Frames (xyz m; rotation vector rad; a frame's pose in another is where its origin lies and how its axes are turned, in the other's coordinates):
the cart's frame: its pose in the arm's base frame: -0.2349 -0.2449 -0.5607 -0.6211 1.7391 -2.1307
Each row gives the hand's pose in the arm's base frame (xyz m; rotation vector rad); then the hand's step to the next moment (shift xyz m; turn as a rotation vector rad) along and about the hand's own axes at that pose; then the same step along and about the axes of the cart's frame.
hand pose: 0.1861 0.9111 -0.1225 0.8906 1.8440 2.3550
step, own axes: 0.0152 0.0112 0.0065 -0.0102 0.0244 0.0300
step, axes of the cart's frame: 0.0037 -0.0184 -0.0069 -0.0304 -0.0253 0.0059
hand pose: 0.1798 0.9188 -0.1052 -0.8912 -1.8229 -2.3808
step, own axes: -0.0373 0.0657 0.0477 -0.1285 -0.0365 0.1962
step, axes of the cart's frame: -0.0616 -0.0519 0.0386 -0.2332 0.0219 -0.0384
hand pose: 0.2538 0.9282 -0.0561 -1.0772 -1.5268 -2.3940
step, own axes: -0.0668 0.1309 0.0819 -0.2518 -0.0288 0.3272
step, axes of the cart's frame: -0.1093 -0.0770 0.1022 -0.4115 0.0396 -0.0202
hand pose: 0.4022 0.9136 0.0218 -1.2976 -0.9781 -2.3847
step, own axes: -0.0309 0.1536 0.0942 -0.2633 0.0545 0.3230
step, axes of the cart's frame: -0.0965 -0.0685 0.1394 -0.4146 0.0271 0.0630
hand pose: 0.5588 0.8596 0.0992 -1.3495 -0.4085 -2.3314
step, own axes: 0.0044 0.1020 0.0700 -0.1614 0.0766 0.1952
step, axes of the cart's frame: -0.0508 -0.0320 0.1082 -0.2507 0.0236 0.0812
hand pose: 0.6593 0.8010 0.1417 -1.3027 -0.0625 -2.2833
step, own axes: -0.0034 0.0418 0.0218 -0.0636 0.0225 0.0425
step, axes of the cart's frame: -0.0173 0.0046 0.0437 -0.0732 0.0273 0.0157
